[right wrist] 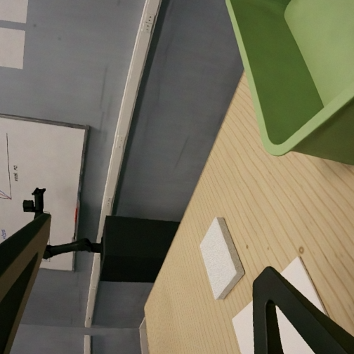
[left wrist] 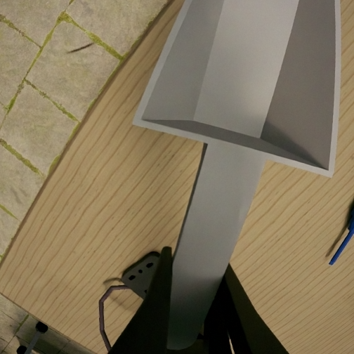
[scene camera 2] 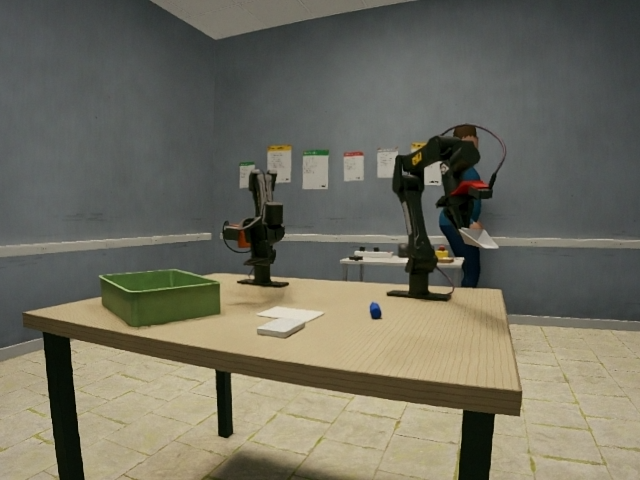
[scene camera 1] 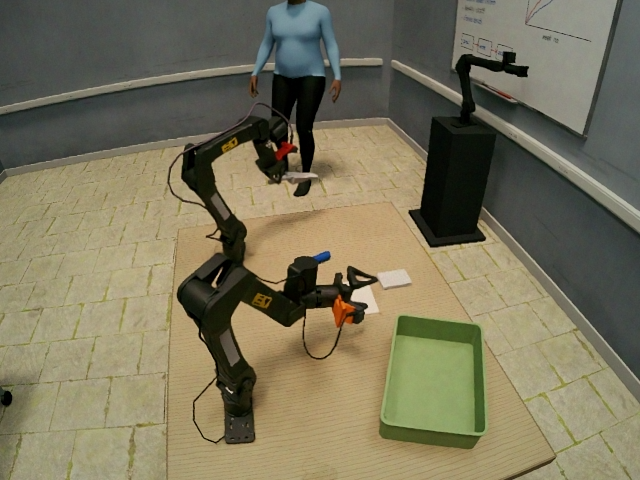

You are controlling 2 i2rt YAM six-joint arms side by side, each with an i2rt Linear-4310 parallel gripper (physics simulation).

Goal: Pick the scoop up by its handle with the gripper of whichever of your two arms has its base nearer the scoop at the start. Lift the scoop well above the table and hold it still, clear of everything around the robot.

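Frame: origin at the left arm's base, x ahead, y left, z up, level; millimetres.
Seen in the pictures: left gripper, fingertip midpoint: (scene camera 1: 277,182); right gripper, fingertip midpoint: (scene camera 2: 242,247) (scene camera 1: 372,292); left arm's base, link origin: (scene camera 2: 418,296); right arm's base, link origin: (scene camera 2: 262,284) (scene camera 1: 238,408).
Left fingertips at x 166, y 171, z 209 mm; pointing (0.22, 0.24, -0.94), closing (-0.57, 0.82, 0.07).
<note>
Pixels of each thing's middle, then the offset from my left fingertips to it. "*": a spot on its surface instead. Level surfaces: height alone.
- grey scoop, body centre: (scene camera 2: 473,236) (scene camera 1: 293,178) 3 mm down, 55 mm ahead, 35 mm left
- wooden table, surface height: 209 mm down
- green bin, body centre: (scene camera 1: 434,378) (scene camera 2: 156,293) 166 mm down, 385 mm ahead, 738 mm right
- white block, body centre: (scene camera 2: 281,327) (scene camera 1: 394,279) 201 mm down, 369 mm ahead, 316 mm right
- white sheet, surface spot: (scene camera 2: 310,313) * 204 mm down, 213 mm ahead, 339 mm right
- blue object, body centre: (scene camera 2: 374,307) (scene camera 1: 310,261) 195 mm down, 101 mm ahead, 209 mm right
The grey scoop (scene camera 1: 300,177) (scene camera 2: 480,238) (left wrist: 240,65) is in the air, well above the wooden table (scene camera 1: 310,403) (scene camera 2: 413,356) (left wrist: 100,200), near the table's far left part in scene camera 1. My left gripper (scene camera 1: 281,176) (scene camera 2: 461,223) (left wrist: 190,257) is shut on its handle. The pan sticks out beyond the fingertips, open side toward the left wrist camera. The handle's end lies between the dark fingers. My right gripper (scene camera 1: 369,293) (right wrist: 163,253) is open and empty, above the table near the white sheet.
A green bin (scene camera 1: 434,439) (scene camera 2: 175,304) (right wrist: 280,145), white block (scene camera 1: 393,279) (scene camera 2: 280,328) (right wrist: 220,260), white sheet (scene camera 2: 310,313) and blue object (scene camera 1: 322,256) (scene camera 2: 375,310) are on the table. A person (scene camera 1: 297,41) (scene camera 2: 473,258) stands beyond the left arm. A black pedestal (scene camera 1: 454,180) carries another arm.
</note>
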